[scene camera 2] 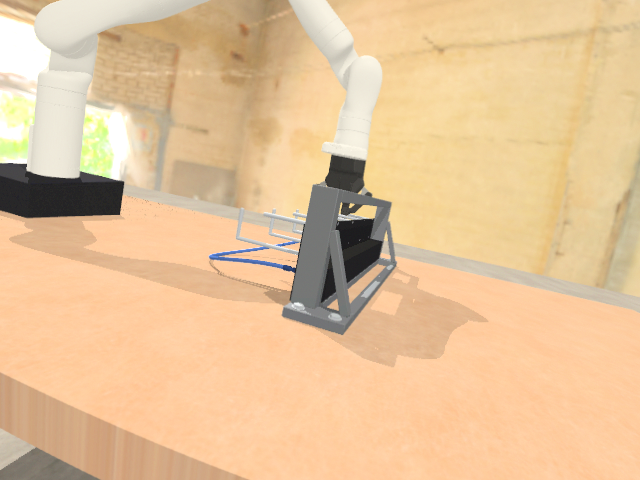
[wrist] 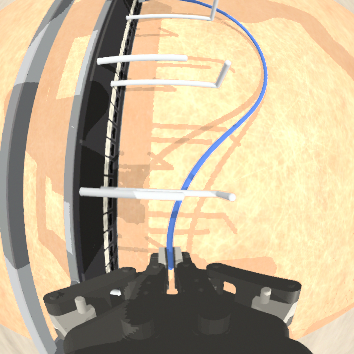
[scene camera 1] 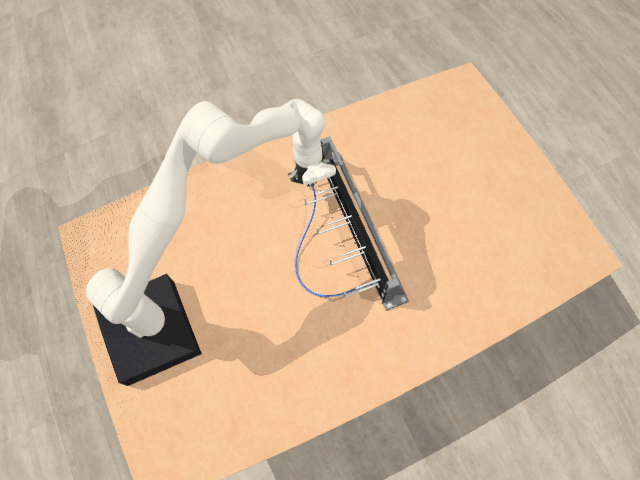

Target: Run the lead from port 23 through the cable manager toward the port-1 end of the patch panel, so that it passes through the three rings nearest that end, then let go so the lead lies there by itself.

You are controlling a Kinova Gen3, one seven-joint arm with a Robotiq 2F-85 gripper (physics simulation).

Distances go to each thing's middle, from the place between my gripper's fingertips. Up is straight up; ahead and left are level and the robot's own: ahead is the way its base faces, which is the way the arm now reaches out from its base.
Now: the patch panel (scene camera 2: 358, 256) 4 cm ahead of my hand, 17 cm to the right of it and 2 cm below it. From my hand the other things lie so: panel frame (scene camera 2: 320, 238): 6 cm ahead, 18 cm to the right, 1 cm above.
